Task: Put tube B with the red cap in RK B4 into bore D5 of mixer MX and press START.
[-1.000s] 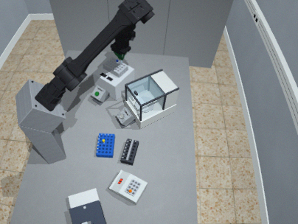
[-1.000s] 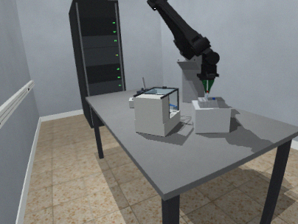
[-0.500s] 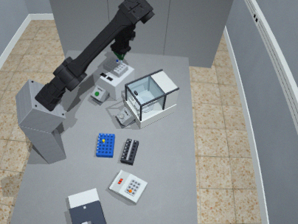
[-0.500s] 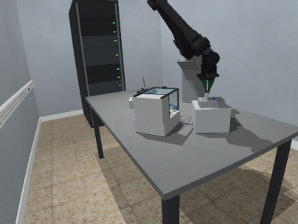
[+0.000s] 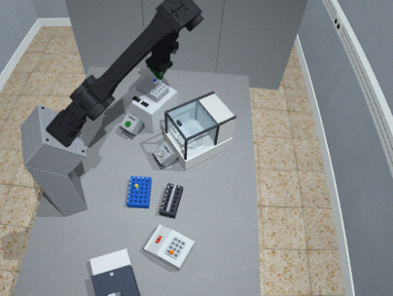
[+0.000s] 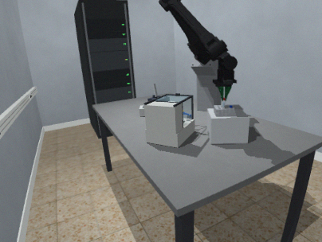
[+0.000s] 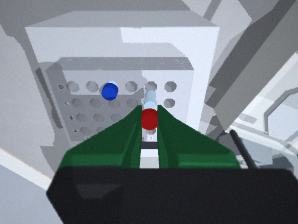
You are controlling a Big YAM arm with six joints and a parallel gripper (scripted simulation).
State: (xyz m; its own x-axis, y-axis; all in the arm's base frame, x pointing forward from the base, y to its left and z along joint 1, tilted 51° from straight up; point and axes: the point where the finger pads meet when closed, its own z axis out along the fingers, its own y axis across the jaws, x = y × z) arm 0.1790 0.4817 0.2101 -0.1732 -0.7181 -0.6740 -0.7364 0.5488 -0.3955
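My hand is 30 mm past the blue-capped tube, 10 mm to the right of it and 60 mm above it. From my hand the other things lie so: green start key (70 mm behind, 190 mm to the right, 150 mm below); then grey bore block (30 mm behind, 20 mm to the right, 60 mm below); then yellow-capped tube (110 mm ahead, 440 mm to the right, 190 mm below).
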